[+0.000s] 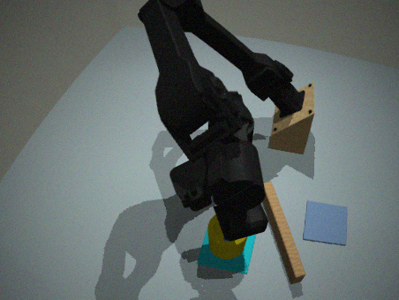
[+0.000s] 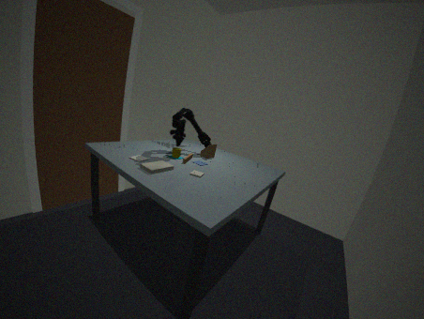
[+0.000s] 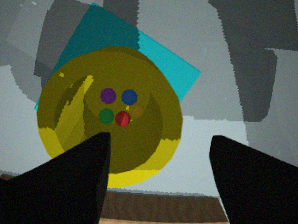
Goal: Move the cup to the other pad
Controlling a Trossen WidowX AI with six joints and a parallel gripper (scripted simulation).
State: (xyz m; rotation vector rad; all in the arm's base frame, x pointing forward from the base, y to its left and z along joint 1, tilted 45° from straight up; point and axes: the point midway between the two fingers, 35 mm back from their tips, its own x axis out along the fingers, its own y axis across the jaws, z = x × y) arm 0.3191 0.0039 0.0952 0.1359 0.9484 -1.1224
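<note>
Right now my gripper tip is 20 mm short of the yellow cup, 10 mm to the right of it and 50 mm above it. Round my gripper tip: wooden bar (30 mm behind, 110 mm to the left, 80 mm below); blue pad (90 mm behind, 200 mm to the left, 100 mm below); cyan pad (20 mm ahead, 20 mm to the left, 100 mm below).
</note>
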